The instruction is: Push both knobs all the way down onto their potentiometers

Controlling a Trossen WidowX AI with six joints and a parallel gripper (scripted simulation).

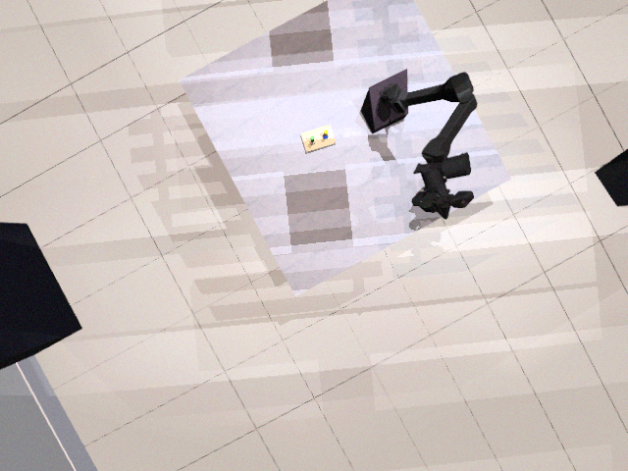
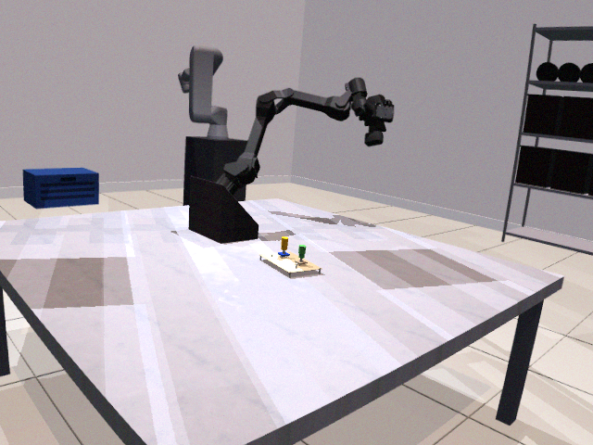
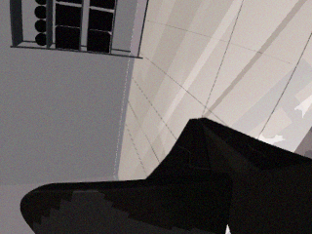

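Right now the orange-brown knob is 61 cm to the right of my gripper tip, 31 cm below it and 8 cm ahead of it. Round my gripper tip: green knob (62 cm to the right, 31 cm below, 16 cm ahead).
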